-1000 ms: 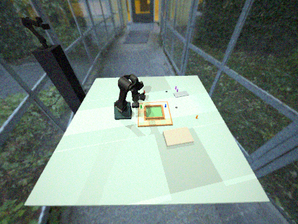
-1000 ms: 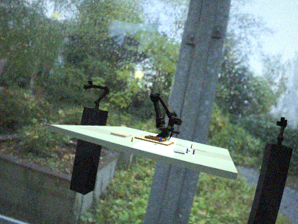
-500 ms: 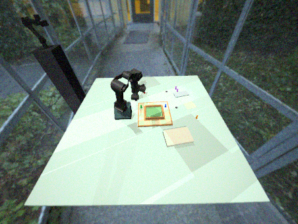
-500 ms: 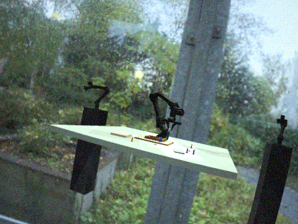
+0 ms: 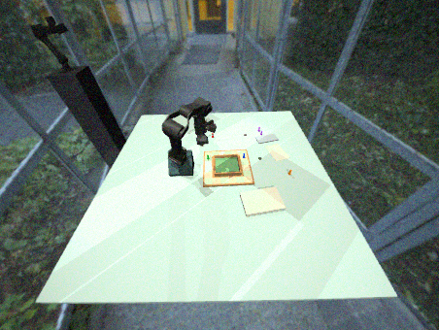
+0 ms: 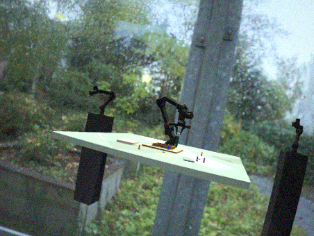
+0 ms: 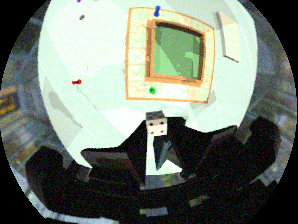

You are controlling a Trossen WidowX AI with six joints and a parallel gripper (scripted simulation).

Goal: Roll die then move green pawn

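My gripper tip is now 10 cm above the green pawn, 3 cm short of it and 1 cm to the left of it. Round my gripper tip: red pawn (24 cm to the left, 11 cm below, 6 cm ahead); die (right at my gripper tip); blue pawn (25 cm ahead, 10 cm below, 1 cm to the right).
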